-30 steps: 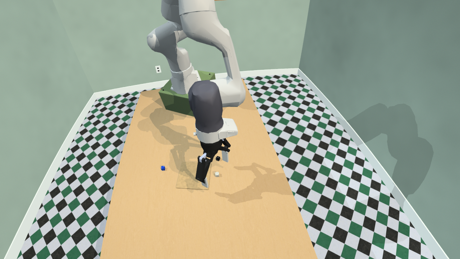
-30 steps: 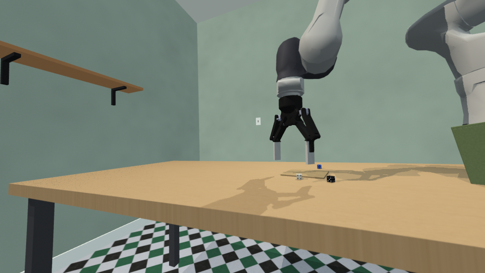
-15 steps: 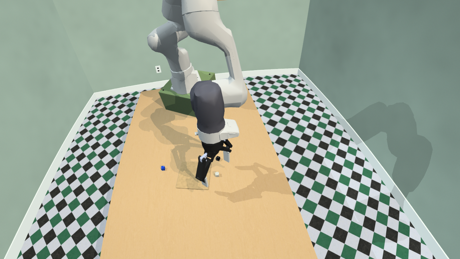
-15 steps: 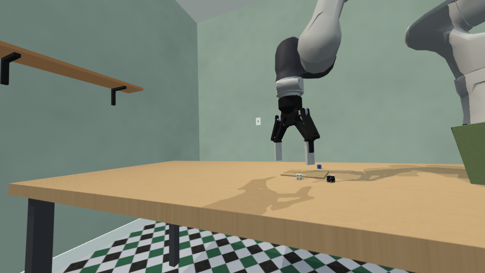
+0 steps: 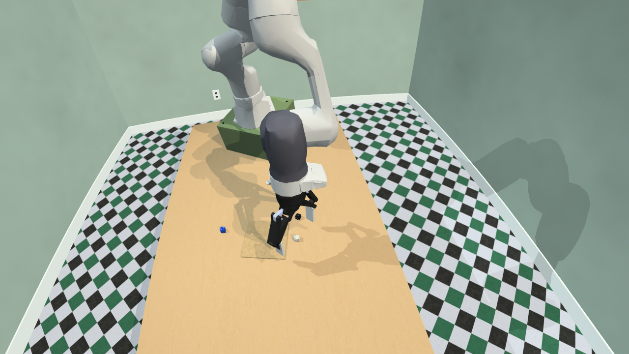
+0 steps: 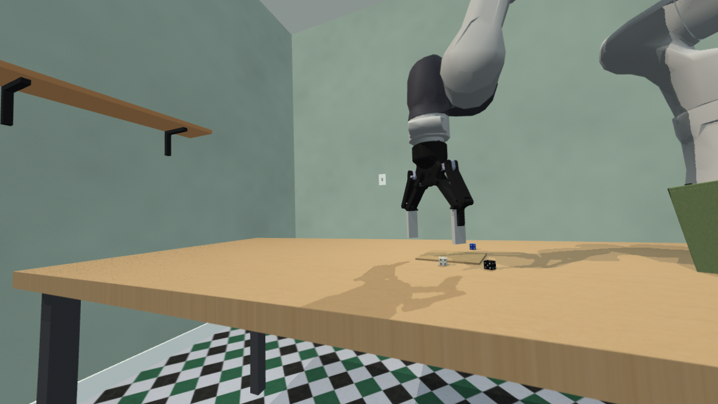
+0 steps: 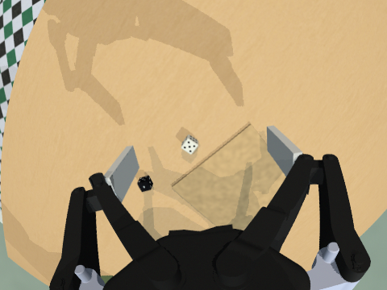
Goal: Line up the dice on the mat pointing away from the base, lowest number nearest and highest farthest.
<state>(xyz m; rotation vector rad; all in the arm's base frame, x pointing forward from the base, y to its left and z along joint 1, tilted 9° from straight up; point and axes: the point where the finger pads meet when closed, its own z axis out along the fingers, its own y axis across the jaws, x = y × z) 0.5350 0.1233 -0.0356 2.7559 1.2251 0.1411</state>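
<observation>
Right now the white die is 50 mm below my hand and 20 mm behind it. Also, from my hand: black die 110 mm behind, 50 mm below, 10 mm to the left; blue die 250 mm to the right, 80 mm behind, 50 mm below; tan mat 100 mm to the right, 60 mm below, 30 mm behind.
</observation>
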